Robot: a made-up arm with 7 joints. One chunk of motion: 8 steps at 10 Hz.
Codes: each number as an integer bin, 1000 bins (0 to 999) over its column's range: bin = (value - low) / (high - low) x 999, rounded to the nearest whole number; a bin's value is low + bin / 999 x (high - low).
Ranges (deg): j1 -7.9..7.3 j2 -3.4..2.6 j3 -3..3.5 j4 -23.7..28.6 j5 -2.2..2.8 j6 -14.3..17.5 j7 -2.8..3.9
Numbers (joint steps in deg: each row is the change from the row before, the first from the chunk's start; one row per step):
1: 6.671 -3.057 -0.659 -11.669 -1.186 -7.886 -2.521
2: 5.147 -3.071 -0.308 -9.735 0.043 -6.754 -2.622
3: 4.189 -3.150 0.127 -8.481 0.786 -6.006 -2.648
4: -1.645 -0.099 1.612 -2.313 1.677 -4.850 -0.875
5: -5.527 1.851 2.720 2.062 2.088 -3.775 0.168
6: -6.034 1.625 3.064 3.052 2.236 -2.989 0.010
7: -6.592 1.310 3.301 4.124 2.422 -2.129 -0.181
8: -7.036 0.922 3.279 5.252 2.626 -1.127 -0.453
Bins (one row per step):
1: 958 57 360 230 203 201 42
2: 857 55 414 267 448 237 27
3: 795 42 481 291 597 261 23
4: 411 550 709 409 775 297 287
5: 156 874 879 492 857 331 443
6: 123 837 932 511 886 355 419
7: 86 784 968 531 923 382 391
8: 57 720 965 553 964 414 350

